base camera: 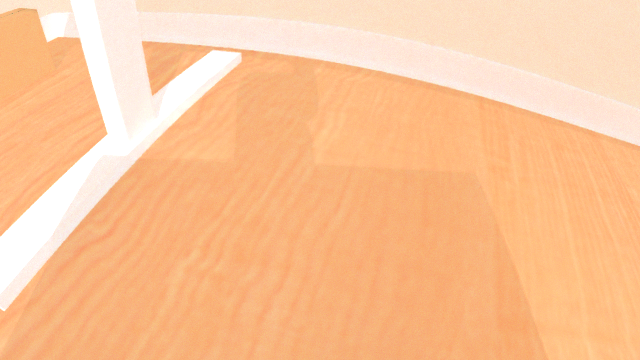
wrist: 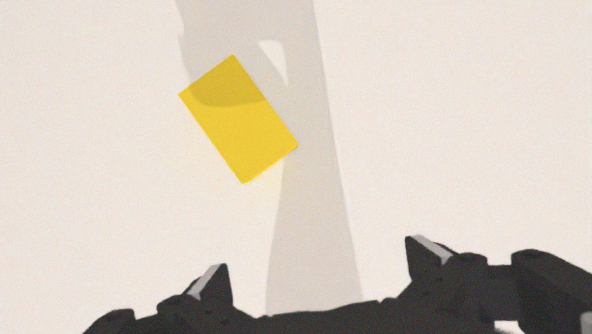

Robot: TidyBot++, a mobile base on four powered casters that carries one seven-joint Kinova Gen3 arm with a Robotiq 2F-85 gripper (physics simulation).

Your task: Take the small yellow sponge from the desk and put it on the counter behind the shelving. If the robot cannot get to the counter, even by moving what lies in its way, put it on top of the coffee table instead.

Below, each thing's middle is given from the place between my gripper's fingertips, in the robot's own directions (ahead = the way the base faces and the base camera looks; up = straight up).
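Small yellow sponge (wrist: 226, 103): my gripper is 100 mm short of it, 50 mm to the right of it and 160 mm above it.
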